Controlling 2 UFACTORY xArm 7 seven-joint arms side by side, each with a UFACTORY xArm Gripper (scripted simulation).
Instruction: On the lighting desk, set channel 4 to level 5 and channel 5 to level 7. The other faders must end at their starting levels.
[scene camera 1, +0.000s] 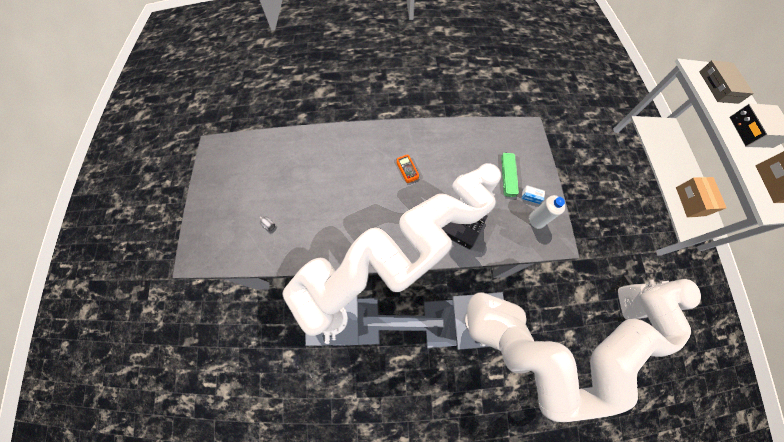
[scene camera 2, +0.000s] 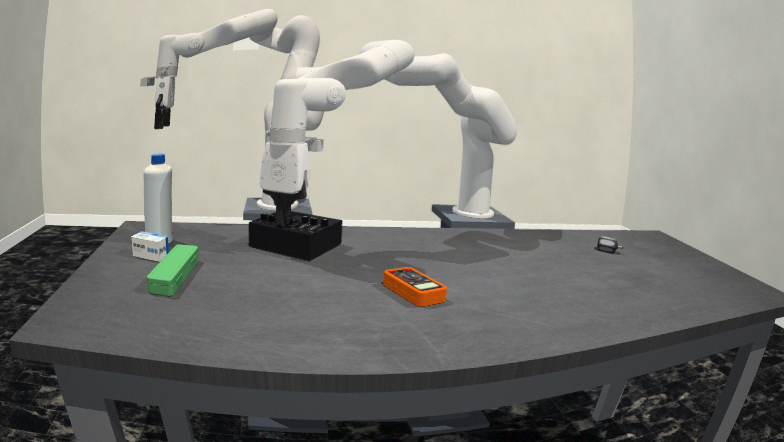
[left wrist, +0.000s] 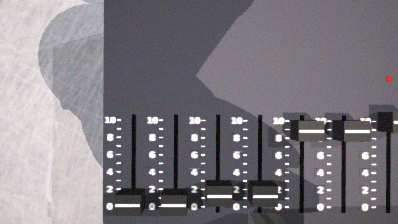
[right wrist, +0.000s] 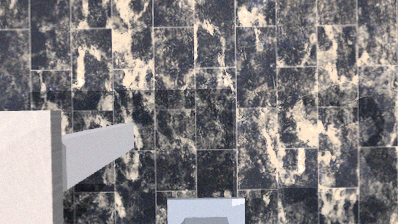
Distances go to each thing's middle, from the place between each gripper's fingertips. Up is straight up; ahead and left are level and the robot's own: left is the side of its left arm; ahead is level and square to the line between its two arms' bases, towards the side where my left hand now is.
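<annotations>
With the channel 3 fader (left wrist: 219, 193), my left hand is 20 mm above it, 30 mm past it and 10 mm to the left of it. The channel 4 fader (left wrist: 261, 193) is 20 mm below my left hand, 20 mm behind it and 10 mm to the left of it. Then there's the channel 1 fader (left wrist: 125, 198), which is 20 mm below my left hand, 50 mm behind it and 50 mm to the right of it, and the channel 6 fader (left wrist: 343, 130), 20 mm below that same left hand, 30 mm behind it and 70 mm to the left of it.
As for the white bottle (scene camera 2: 158, 176), my right gripper (scene camera 1: 614, 304) is 15 cm above it, 38 cm short of it and 12 cm to the right of it. The small box (scene camera 2: 150, 246) is 23 cm below my right hand, 49 cm ahead of it and 13 cm to the left of it. The channel 1 fader is 18 cm below my right hand, 39 cm to the left of it and 35 cm ahead of it, while the channel 3 fader is 18 cm below my right hand, 43 cm to the left of it and 37 cm ahead of it.
</annotations>
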